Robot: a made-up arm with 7 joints.
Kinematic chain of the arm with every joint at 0, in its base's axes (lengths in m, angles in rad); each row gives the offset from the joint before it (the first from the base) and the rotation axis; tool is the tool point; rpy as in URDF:
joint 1: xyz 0 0 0 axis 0.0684 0.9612 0.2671
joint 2: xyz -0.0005 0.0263 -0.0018 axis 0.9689 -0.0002 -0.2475
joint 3: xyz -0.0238 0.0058 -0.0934 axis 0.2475 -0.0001 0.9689
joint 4: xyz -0.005 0 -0.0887 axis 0.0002 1 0
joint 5: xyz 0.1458 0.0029 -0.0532 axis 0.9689 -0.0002 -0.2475
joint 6: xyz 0.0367 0 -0.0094 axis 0.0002 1 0
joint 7: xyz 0.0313 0 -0.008 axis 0.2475 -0.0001 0.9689
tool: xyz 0 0 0 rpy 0 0.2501 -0.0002
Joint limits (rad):
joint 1: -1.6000..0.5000
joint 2: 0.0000..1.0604
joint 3: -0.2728..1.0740
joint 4: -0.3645..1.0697
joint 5: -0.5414..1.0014
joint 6: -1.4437..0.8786
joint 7: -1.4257..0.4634
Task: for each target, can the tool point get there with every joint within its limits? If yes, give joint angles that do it. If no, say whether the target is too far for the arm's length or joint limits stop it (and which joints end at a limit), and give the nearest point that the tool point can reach.
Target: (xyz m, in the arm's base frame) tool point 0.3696 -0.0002 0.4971
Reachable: no: too far | nearest point 0.2582 0.0594 0.2145 | short by 0.310 m
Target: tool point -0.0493 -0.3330 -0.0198
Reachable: no: joint limits stop it (at a limit: joint 1, joint 2, joint 3, joint 4, joint 5, joint 6) | nearest point 0.1284 -0.1237 0.1334 | short by 0.314 m
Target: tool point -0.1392 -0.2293 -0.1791
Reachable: no: joint limits stop it (at a limit: joint 1, joint 2, joint 3, joint 5, joint 6) | nearest point -0.1293 -0.0224 -0.3393 | short by 0.262 m
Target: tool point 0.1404 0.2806 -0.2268
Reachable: yes | joints -0.0948 0.6026 0.4563 0.6532 -0.3911 -0.7405 -0.6446
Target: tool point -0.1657 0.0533 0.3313
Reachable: no: joint limits stop it (at a limit: joint 1, joint 2, joint 4) | nearest point 0.0218 0.1542 0.2134 | short by 0.243 m
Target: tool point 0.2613 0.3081 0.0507
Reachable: yes | joints -1.2283 0.8057 0.9552 0.6016 -0.0414 0.4441 0.0704
